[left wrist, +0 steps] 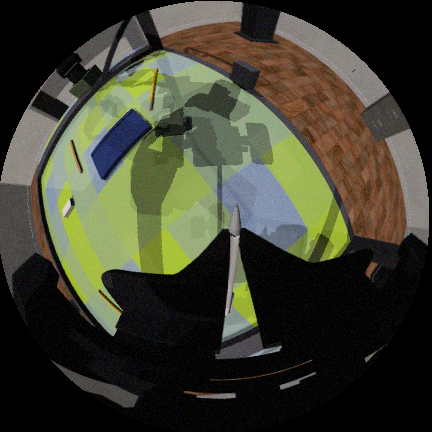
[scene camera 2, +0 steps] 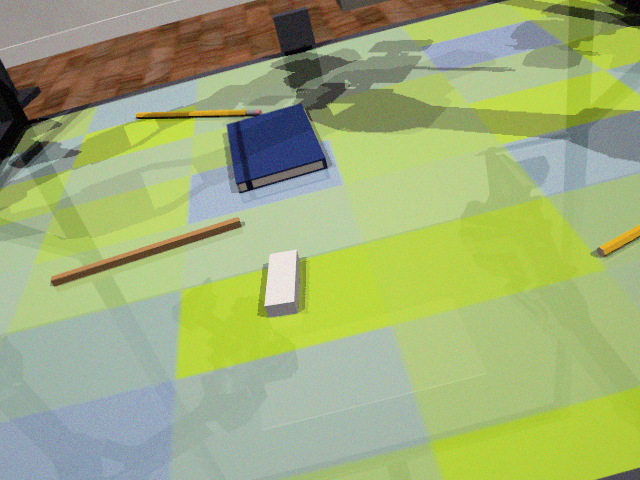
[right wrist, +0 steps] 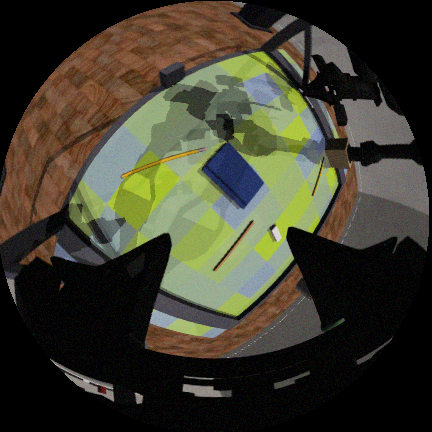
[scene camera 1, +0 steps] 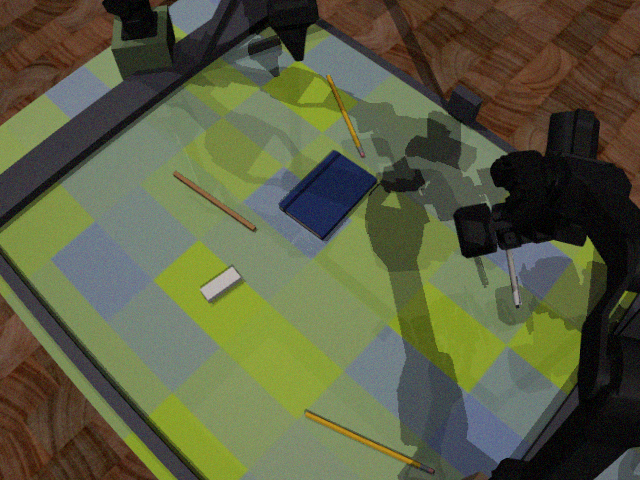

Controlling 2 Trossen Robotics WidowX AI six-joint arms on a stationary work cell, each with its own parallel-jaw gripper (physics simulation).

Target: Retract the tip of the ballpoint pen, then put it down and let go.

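Seen in the pictures: left gripper, fingertip midpoint: (left wrist: 233,233) (right wrist: 300,92) (scene camera 1: 504,230); right gripper, fingertip midpoint: (right wrist: 230,236) (scene camera 1: 297,46); left arm's base at its link origin: (right wrist: 349,153); right arm's base at its link origin: (left wrist: 80,76) (scene camera 1: 139,26).
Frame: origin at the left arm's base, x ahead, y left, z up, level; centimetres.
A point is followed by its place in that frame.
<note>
The ballpoint pen (scene camera 1: 512,279) {y -28.9, x 15.8, z -0.6 cm} (left wrist: 232,270) {y -31.7, x 18.5, z 0.8 cm} is slim and light grey-white. My left gripper (scene camera 1: 502,240) {y -33.6, x 20.7, z 0.9 cm} (left wrist: 233,233) {y -33.6, x 20.7, z 0.9 cm} is shut on it and holds it above the mat at the right of scene camera 1. In the left wrist view its grey cone end points away, past the fingertips; whether the writing point sticks out is too small to tell. In scene camera 1 the gripper hides that end, while the other end points down the picture. My right gripper (right wrist: 230,236) {y -32.9, x 58.0, z 11.8 cm} is open and empty, high above the mat. The pen does not show in scene camera 2.
A blue notebook (scene camera 1: 329,193) {y -27.2, x 46.8, z -9.2 cm} (scene camera 2: 279,144) {y -25.9, x 46.5, z -9.2 cm} lies mid-mat, with a yellow pencil (scene camera 1: 345,114) {y -41.8, x 55.3, z -9.7 cm} (scene camera 2: 196,113) {y -41.6, x 55.4, z -9.8 cm} behind it. A brown stick (scene camera 1: 214,200) {y -14.5, x 60.2, z -9.7 cm} (scene camera 2: 147,251) {y -14.1, x 60.4, z -9.9 cm} and a white eraser (scene camera 1: 221,283) {y -4.8, x 49.0, z -9.2 cm} (scene camera 2: 282,284) {y -3.8, x 49.2, z -9.2 cm} lie left of the pen. Another yellow pencil (scene camera 1: 367,440) {y -1.0, x 18.2, z -9.7 cm} lies at the front.
</note>
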